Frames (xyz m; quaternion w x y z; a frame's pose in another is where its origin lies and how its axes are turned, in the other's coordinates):
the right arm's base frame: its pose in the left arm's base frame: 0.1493 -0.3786 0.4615 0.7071 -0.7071 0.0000 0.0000
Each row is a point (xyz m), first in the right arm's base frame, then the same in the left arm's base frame.
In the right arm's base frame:
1: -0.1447 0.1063 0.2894
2: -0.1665 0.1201 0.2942
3: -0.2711 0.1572 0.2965
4: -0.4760 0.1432 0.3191
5: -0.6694 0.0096 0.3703
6: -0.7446 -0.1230 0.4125
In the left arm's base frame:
1: 0.0046 -0.0892 0.3552
2: -0.0172 -0.0844 0.3414
3: -0.1218 -0.0821 0.3043
4: -0.3267 -0.0595 0.3183
5: -0.5201 -0.0083 0.4519
6: -0.5953 0.0339 0.5845

